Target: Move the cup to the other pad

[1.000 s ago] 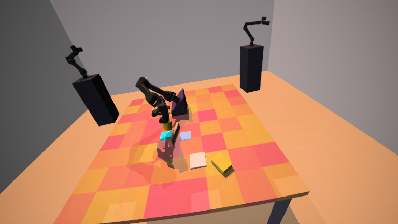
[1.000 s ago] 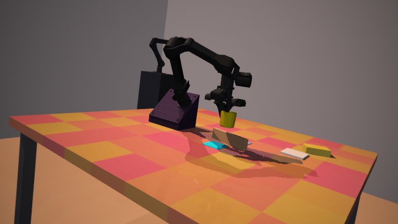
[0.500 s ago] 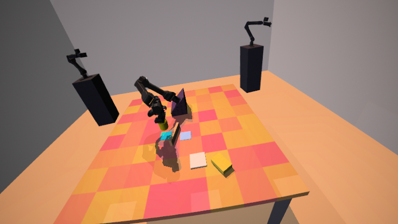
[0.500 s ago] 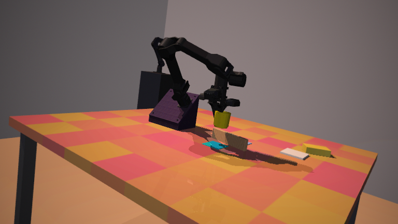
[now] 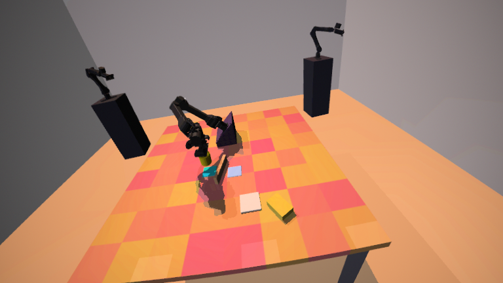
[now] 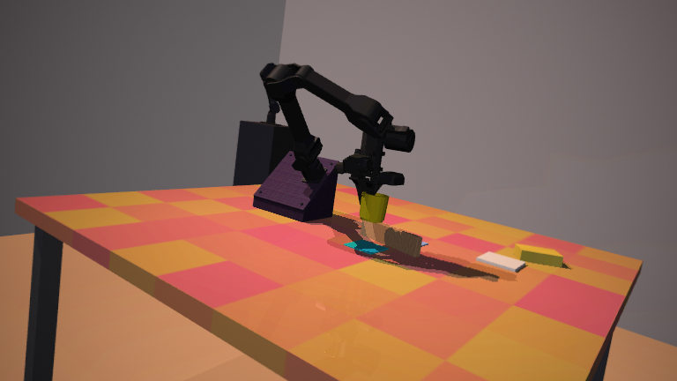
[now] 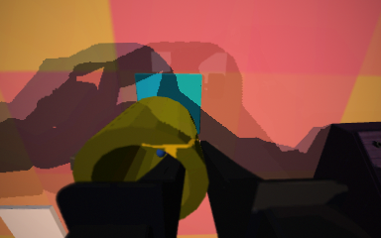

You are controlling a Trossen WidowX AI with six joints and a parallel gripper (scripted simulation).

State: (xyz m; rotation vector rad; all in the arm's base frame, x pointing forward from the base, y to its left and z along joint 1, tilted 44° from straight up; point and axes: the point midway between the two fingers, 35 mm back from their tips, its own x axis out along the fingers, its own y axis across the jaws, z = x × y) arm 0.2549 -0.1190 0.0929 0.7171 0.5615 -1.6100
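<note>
The cyan pad is 110 mm below my gripper tip and 30 mm ahead of it. From my gripper tip the other things lie so: wooden wall 90 mm below, 70 mm to the left, 50 mm ahead; blue marble 30 mm ahead, 20 mm to the left, 20 mm below; yellow cup 20 mm ahead.
</note>
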